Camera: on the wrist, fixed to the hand. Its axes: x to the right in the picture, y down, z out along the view.
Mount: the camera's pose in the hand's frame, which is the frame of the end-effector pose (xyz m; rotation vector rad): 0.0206 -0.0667 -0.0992 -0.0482 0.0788 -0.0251
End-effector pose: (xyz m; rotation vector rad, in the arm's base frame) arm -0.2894 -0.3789 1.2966 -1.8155 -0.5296 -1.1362
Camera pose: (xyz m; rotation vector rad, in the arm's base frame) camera -0.3759 -0.4327 1.3625 -1.8015 -0.4839 -1.2418
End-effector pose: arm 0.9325 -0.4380 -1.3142 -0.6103 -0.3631 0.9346
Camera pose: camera 1.0398 -0.4831 -1.3484 -0.6833 -0.3228 0.8772
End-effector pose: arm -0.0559 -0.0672 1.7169 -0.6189 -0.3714 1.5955
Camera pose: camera 0.0557 -0.0504 1.6724 -0.7093 -0.3585 1.5371
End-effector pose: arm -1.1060 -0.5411 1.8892 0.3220 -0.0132 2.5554
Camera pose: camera -1.1096 -0.4663 1.7938 0.2016 -0.0409 2.5366
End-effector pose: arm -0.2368 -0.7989 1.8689 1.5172 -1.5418 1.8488
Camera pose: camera -0.2463 -0.6974 1.9346 1.4188 -1.5137 1.8217
